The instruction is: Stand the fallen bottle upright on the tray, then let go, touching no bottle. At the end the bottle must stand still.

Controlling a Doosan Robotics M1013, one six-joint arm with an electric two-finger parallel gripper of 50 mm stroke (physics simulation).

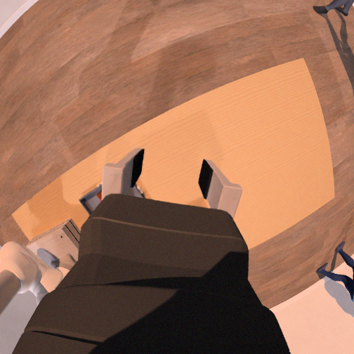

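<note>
My gripper [171, 165] is open with nothing between its fingers. It hangs high over the wooden table. The grey tray [86, 204] with dark edges shows in part at the left, behind my left finger and the gripper body. A small orange-red part of the bottle [99, 195] shows at the tray, beside the left finger. Most of the bottle is hidden, so its pose cannot be told.
The wooden table [265, 125] stretches to the right. A pale base plate [57, 242] with dark slots and a cream-coloured arm part [17, 265] are at the lower left. Legs of one person [332, 7] show at the top right, and of another [340, 277] at the lower right.
</note>
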